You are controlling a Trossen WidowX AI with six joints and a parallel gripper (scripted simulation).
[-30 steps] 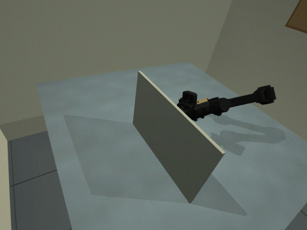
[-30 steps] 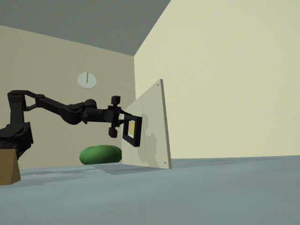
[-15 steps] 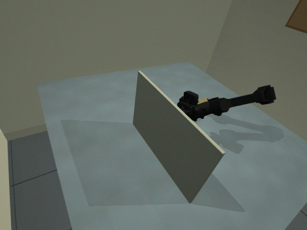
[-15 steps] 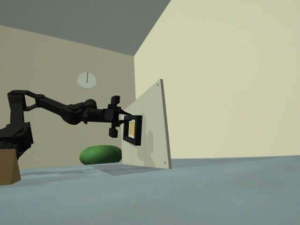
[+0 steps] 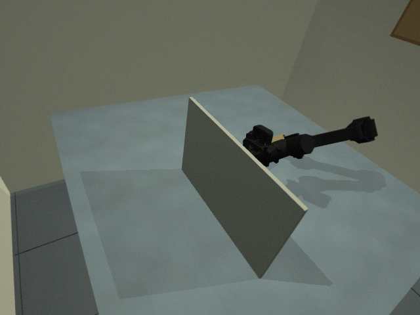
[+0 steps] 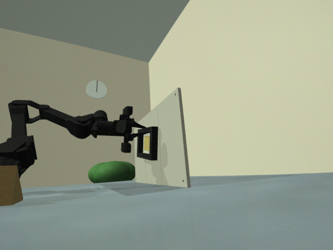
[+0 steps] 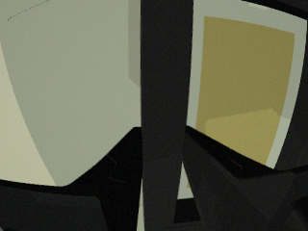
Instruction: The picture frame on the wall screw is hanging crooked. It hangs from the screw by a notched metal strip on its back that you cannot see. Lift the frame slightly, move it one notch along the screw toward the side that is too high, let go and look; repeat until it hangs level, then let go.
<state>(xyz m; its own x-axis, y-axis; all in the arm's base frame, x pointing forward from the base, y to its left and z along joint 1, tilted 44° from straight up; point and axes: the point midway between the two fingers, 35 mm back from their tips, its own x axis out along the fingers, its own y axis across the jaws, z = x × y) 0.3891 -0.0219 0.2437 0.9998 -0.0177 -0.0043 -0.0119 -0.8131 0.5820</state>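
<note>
Now: gripper tip 1 cm short of the picture frame, 1 cm to the right of it and 5 cm above it. Round my gripper tip: wall panel 2 cm ahead, 7 cm below.
</note>
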